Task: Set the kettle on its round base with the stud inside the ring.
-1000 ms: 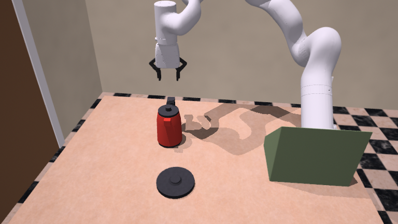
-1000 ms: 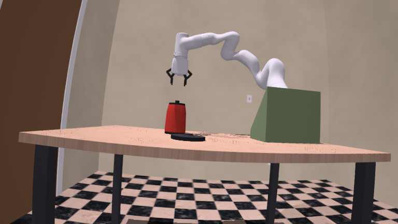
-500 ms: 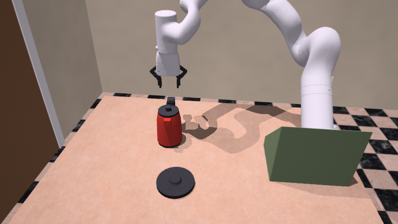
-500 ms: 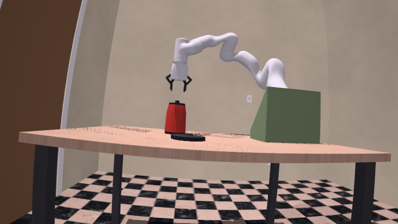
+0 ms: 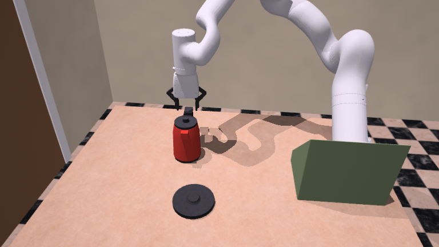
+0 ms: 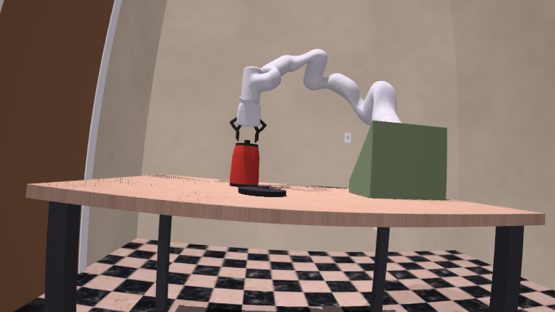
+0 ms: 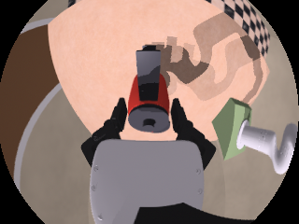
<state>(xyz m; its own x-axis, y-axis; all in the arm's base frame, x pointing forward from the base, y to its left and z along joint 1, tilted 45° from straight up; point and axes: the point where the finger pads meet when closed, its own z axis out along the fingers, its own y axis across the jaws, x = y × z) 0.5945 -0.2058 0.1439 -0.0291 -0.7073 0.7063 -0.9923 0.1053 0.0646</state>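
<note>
Now: hand 11 cm above the red kettle and 3 cm to the right of it. Also, from my hand: round kettle base (33 cm to the left, 19 cm below, 4 cm behind).
</note>
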